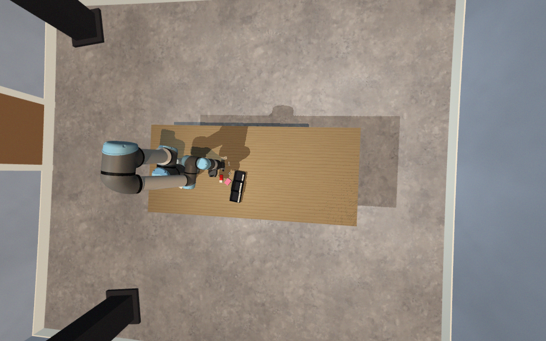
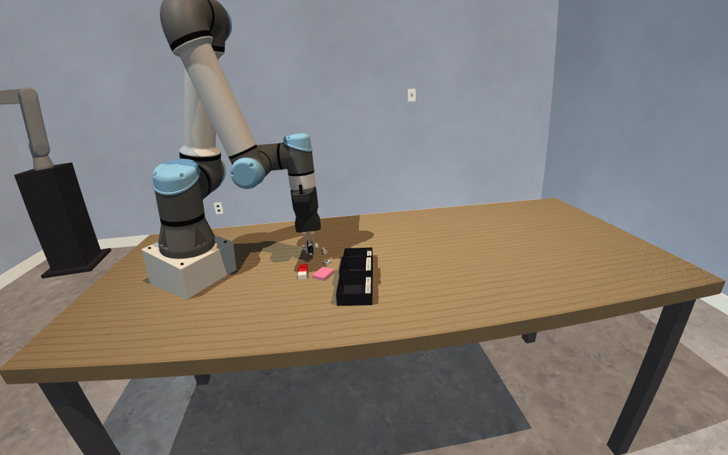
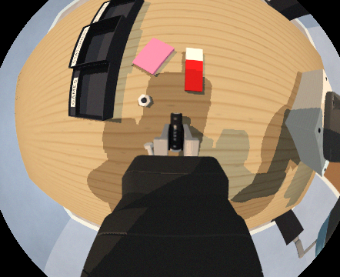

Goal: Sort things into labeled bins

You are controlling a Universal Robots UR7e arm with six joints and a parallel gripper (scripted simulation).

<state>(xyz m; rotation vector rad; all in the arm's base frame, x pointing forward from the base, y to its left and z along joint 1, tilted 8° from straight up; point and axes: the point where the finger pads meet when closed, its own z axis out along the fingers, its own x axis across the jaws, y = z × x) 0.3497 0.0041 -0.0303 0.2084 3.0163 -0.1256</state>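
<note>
My hand is 40 mm short of the screw, 30 mm to the right of it and 40 mm above it. The rest, counted from my hand: black battery: 10 mm below; white domino: 10 mm ahead, 90 mm to the left, 40 mm below; hex nut: 40 mm ahead, 50 mm to the right, 40 mm below.
</note>
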